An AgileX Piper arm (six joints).
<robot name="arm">
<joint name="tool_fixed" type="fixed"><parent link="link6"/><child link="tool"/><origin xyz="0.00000 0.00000 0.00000" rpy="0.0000 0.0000 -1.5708"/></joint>
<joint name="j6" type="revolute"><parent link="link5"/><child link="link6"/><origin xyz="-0.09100 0.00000 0.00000" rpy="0.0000 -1.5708 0.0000"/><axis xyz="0 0 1"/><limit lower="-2.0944" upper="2.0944"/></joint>
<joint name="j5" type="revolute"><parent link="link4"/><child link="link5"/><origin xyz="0.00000 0.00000 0.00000" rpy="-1.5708 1.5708 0.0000"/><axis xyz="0 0 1"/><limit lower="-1.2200" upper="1.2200"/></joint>
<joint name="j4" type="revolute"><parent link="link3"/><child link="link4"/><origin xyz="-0.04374 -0.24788 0.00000" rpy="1.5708 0.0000 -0.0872"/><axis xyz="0 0 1"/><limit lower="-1.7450" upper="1.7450"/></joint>
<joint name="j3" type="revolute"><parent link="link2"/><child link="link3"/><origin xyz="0.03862 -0.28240 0.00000" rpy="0.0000 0.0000 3.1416"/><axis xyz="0 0 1"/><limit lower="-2.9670" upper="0.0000"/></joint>
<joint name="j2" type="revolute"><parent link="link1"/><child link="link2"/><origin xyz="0.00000 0.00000 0.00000" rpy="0.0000 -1.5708 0.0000"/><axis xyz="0 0 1"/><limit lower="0.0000" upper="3.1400"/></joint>
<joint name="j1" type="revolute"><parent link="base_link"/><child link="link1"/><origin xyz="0.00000 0.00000 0.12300" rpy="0.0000 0.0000 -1.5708"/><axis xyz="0 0 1"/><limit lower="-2.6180" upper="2.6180"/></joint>
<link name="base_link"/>
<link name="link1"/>
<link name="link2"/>
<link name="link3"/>
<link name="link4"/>
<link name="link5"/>
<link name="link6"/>
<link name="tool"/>
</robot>
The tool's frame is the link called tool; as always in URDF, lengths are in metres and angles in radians.
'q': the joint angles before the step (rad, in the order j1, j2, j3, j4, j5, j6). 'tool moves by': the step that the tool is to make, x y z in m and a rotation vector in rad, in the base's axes. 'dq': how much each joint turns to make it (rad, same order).
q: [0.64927, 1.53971, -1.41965, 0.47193, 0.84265, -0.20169]
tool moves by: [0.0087, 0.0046, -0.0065, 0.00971, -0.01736, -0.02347]
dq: [-0.00010, 0.02653, 0.00011, -0.00157, -0.05194, -0.00015]
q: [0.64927, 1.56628, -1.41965, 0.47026, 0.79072, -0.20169]
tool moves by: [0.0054, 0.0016, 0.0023, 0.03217, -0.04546, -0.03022]
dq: [0.00004, 0.00377, 0.00015, -0.00003, -0.06685, 0.00004]
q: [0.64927, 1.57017, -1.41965, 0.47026, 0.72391, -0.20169]
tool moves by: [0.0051, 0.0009, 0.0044, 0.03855, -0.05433, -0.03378]
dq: [0.00005, 0.00004, -0.00003, -0.00006, -0.07472, 0.00008]
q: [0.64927, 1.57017, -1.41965, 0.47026, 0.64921, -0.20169]
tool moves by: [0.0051, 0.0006, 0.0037, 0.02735, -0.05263, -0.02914]
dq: [-0.00005, 0.00254, -0.00206, -0.00818, -0.06598, 0.00001]
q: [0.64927, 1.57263, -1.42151, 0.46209, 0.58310, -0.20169]
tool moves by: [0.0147, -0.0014, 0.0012, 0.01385, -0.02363, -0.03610]
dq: [-0.02394, 0.03155, -0.03405, -0.00222, -0.02762, 0.00007]
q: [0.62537, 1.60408, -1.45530, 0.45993, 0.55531, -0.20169]
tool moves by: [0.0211, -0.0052, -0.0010, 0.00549, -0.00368, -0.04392]
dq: [-0.04278, 0.04726, -0.05151, 0.00241, -0.00214, 0.00010]
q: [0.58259, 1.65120, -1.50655, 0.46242, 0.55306, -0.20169]
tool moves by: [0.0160, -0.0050, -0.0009, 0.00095, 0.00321, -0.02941]
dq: [-0.03371, 0.03736, -0.04407, 0.00225, 0.00996, 0.00004]
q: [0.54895, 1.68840, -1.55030, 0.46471, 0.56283, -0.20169]
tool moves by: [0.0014, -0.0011, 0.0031, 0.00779, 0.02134, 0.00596]
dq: [-0.00912, 0.00590, -0.02252, 0.01709, 0.03466, -0.00004]
